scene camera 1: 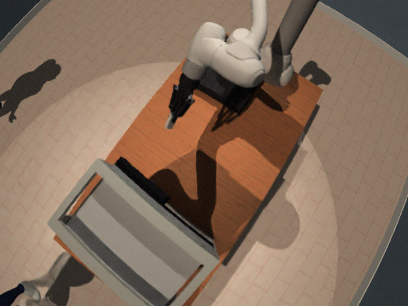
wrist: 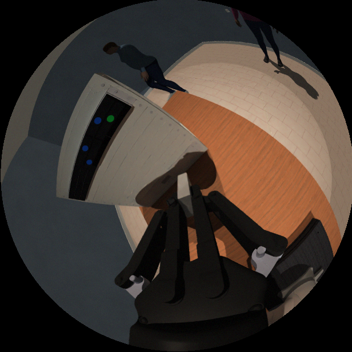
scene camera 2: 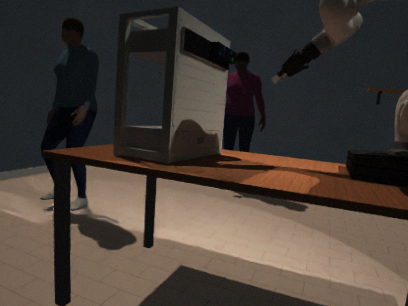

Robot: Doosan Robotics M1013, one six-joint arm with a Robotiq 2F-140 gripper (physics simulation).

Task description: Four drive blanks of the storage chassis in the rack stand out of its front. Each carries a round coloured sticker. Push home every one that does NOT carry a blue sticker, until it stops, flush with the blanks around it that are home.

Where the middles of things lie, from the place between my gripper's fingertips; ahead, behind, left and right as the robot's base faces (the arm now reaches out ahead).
Labels:
The grey rack [scene camera 1: 125,232] is 400 mm ahead of my hand, 160 mm to the left of it and 90 mm below it.

